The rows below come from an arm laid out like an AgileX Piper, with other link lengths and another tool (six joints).
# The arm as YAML. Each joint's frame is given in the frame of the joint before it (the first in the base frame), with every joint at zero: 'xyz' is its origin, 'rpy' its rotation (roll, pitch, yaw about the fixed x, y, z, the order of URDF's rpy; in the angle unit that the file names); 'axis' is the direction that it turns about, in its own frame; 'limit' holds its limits. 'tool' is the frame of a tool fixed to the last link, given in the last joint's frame.
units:
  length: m
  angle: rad
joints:
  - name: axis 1
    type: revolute
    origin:
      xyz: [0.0, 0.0, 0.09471]
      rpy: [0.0, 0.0, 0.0]
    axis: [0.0, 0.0, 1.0]
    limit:
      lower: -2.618
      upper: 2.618
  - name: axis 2
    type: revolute
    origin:
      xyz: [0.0, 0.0, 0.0]
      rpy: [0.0, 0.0, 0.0]
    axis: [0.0, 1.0, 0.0]
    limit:
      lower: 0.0
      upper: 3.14
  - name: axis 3
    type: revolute
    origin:
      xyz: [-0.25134, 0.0, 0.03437]
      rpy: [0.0, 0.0, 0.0]
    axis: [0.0, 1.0, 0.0]
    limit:
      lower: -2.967
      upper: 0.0
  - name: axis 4
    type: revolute
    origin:
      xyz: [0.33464, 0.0, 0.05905]
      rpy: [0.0, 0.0, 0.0]
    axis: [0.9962, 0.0, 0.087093]
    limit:
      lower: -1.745
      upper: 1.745
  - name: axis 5
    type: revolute
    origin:
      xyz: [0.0, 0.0, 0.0]
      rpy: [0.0, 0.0, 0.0]
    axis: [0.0, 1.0, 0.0]
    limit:
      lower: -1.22
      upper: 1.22
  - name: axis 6
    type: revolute
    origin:
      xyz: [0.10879, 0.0, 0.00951]
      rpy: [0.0, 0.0, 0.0]
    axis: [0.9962, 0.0, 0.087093]
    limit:
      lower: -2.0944
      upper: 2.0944
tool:
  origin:
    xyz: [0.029, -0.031, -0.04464]
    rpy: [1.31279, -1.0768, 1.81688]
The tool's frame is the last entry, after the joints.
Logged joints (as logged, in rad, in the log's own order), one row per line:
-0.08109 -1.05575 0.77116 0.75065 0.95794 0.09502
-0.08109 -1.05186 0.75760 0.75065 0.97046 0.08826
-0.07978 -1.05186 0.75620 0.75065 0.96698 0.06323
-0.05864 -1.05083 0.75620 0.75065 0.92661 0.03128
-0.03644 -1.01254 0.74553 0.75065 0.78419 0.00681
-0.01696 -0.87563 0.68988 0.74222 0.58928 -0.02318
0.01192 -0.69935 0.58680 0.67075 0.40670 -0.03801
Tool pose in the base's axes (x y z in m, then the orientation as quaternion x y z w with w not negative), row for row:
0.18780 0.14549 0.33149 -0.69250 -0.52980 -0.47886 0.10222
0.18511 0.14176 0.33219 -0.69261 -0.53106 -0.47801 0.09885
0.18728 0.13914 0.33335 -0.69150 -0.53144 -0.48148 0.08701
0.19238 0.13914 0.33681 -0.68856 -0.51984 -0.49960 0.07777
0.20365 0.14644 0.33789 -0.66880 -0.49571 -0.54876 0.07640
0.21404 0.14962 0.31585 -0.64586 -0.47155 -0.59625 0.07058
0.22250 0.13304 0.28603 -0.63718 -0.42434 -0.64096 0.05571
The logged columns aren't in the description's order. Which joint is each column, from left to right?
Columns, left to right: axis 6, axis 3, axis 2, axis 1, axis 5, axis 4.
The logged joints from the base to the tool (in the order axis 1, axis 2, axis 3, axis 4, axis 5, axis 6), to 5 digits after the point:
0.75065 0.77116 -1.05575 0.09502 0.95794 -0.08109
0.75065 0.75760 -1.05186 0.08826 0.97046 -0.08109
0.75065 0.75620 -1.05186 0.06323 0.96698 -0.07978
0.75065 0.75620 -1.05083 0.03128 0.92661 -0.05864
0.75065 0.74553 -1.01254 0.00681 0.78419 -0.03644
0.74222 0.68988 -0.87563 -0.02318 0.58928 -0.01696
0.67075 0.58680 -0.69935 -0.03801 0.40670 0.01192

